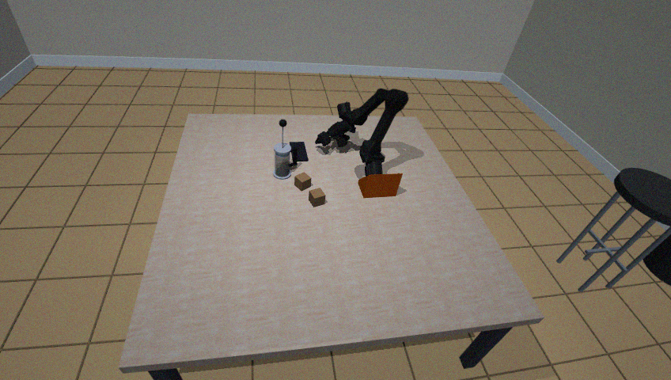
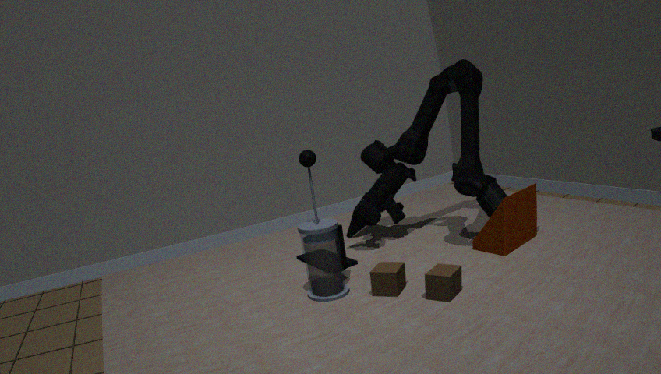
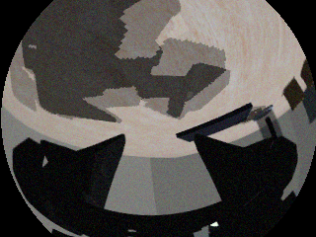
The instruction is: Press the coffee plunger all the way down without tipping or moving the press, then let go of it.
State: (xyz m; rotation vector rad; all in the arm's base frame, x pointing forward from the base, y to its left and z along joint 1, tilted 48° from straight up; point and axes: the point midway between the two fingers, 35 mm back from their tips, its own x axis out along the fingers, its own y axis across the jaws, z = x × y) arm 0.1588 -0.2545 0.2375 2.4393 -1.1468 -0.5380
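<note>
The glass coffee press is 22 cm to the left of my gripper tip, 19 cm ahead of it and 10 cm above it.
</note>
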